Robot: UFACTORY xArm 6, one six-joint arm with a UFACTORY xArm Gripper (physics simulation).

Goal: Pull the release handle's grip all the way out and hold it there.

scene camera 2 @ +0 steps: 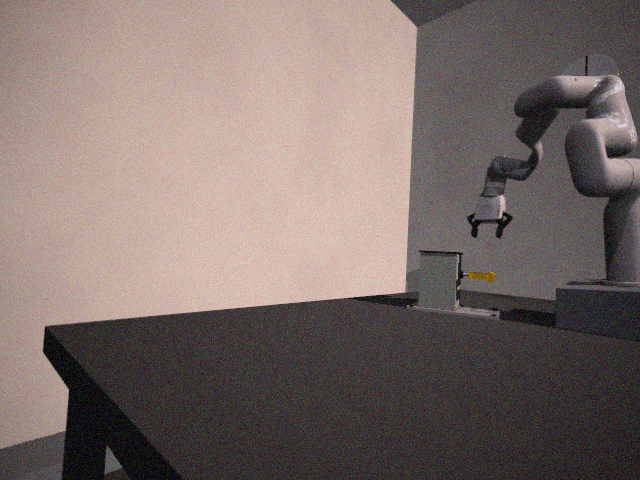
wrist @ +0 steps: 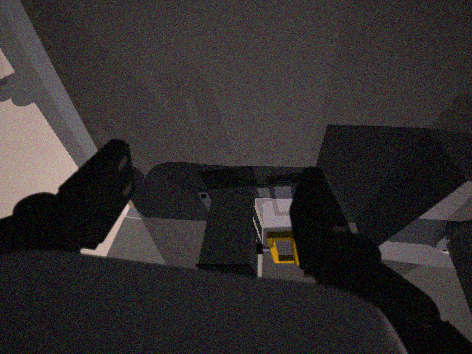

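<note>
The release handle's yellow grip (scene camera 2: 480, 276) (wrist: 274, 251) sticks out sideways on a thin rod from an upright box. The box (scene camera 2: 436, 279) (wrist: 227, 230) has pale green-grey sides and a dark top, and stands on a light base plate (scene camera 2: 478, 312). My gripper (scene camera 2: 486, 236) (wrist: 215, 177) is open and empty, pointing down. It hangs above the grip, apart from it. In the wrist view the grip shows as a yellow loop beside the right finger, which hides part of its right side.
A dark table (scene camera 2: 336, 387) fills the front of the scene view. The grey pedestal (scene camera 2: 594, 312) under the arm's base stands to the right of the box. A large pale wall (scene camera 2: 206, 155) rises on the left behind the table.
</note>
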